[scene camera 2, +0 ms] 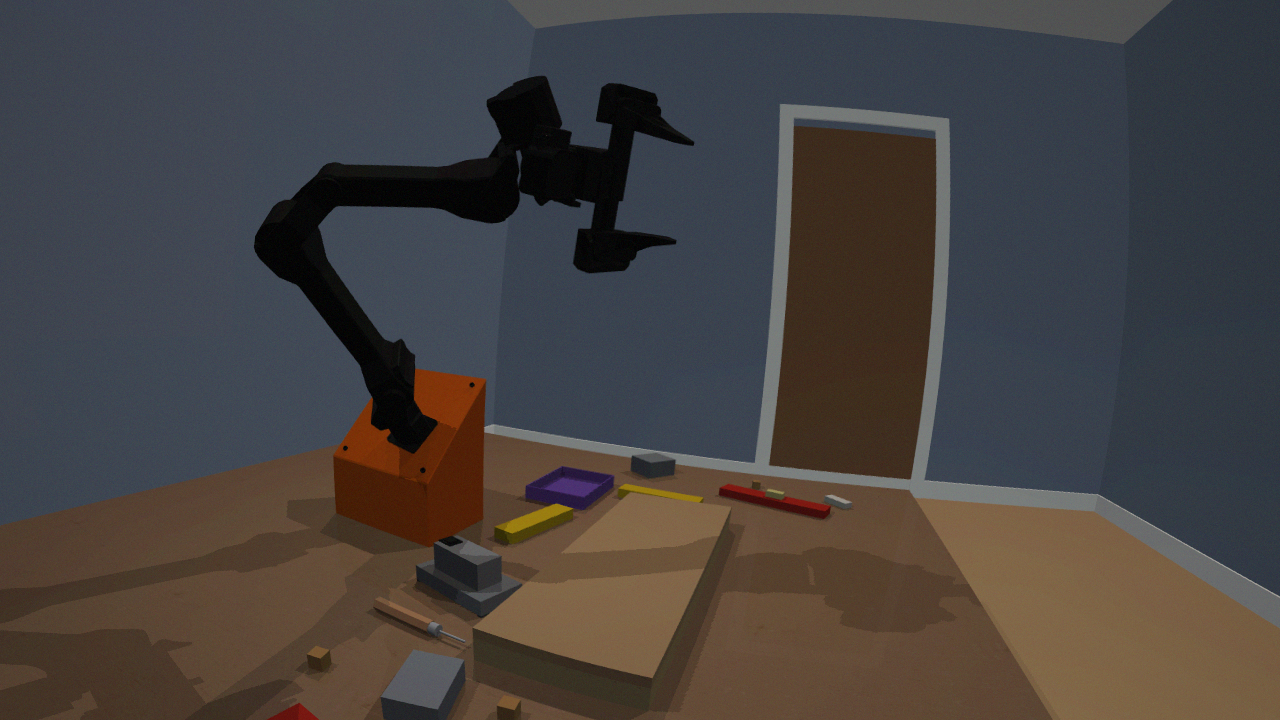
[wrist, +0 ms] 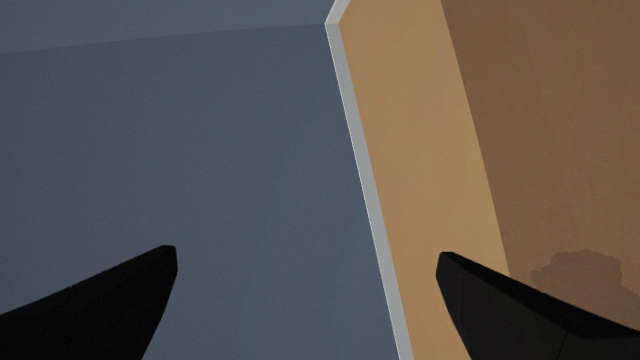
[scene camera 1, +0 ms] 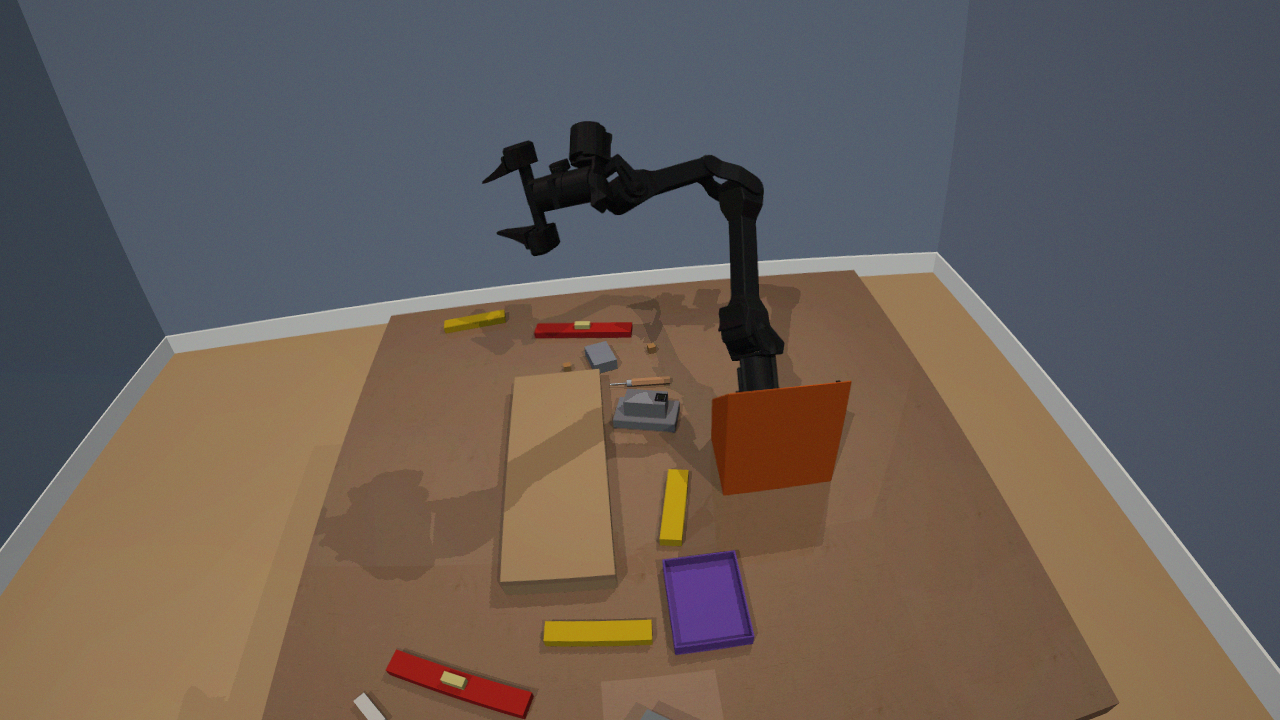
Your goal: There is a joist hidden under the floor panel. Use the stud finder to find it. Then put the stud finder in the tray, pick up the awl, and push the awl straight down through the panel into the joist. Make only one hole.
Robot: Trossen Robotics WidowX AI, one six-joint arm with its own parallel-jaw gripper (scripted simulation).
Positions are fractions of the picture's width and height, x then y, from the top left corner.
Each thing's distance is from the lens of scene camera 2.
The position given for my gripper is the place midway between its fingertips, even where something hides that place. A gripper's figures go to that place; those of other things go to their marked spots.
my gripper (scene camera 2: 0.53,0.27): 0.51 m
grey stud finder (scene camera 2: 0.37,0.80): 0.67 m
purple tray (scene camera 2: 0.45,0.68): 1.11 m
The marked spots on the purple tray and the grey stud finder are 0.49 m apart.
